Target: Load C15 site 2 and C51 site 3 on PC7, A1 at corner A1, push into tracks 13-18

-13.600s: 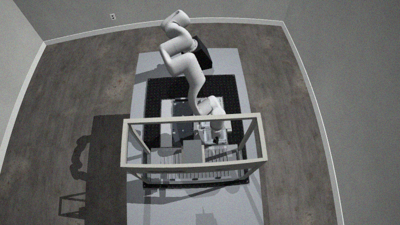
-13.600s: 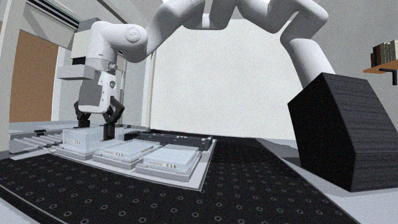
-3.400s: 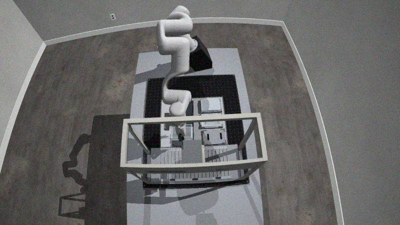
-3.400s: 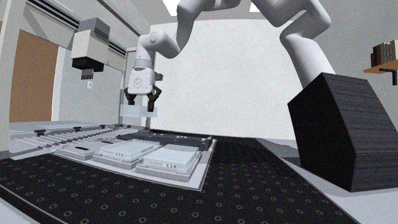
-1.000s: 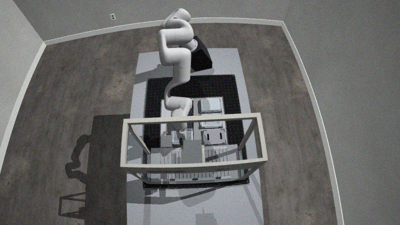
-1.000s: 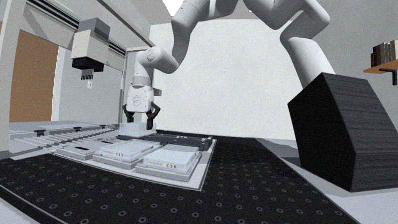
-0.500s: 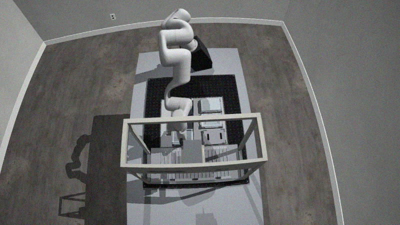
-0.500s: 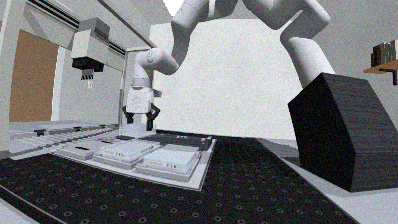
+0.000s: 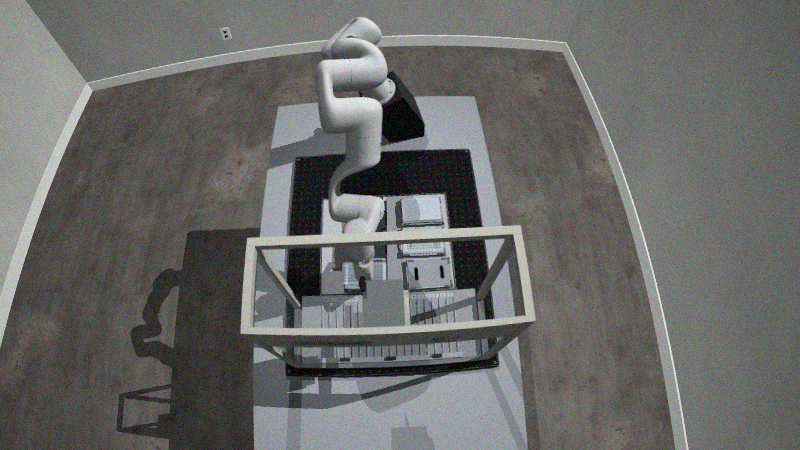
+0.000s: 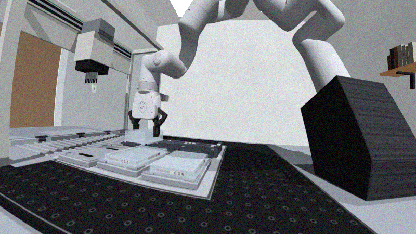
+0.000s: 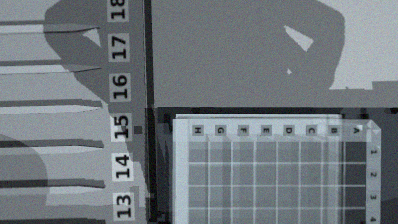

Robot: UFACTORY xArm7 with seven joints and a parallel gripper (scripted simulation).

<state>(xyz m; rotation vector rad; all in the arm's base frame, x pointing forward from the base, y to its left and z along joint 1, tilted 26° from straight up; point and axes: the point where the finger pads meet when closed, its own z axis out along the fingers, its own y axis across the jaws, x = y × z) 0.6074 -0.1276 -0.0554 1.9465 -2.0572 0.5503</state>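
Right now my hand is 10 mm above the deep-well block C51. Round my hand: nest S2: 190 mm to the left, 100 mm behind, 40 mm below; nest S3: 200 mm to the left, 40 mm below, 10 mm ahead; dark carrier PC7: 110 mm behind, 30 mm below, 10 mm to the left.
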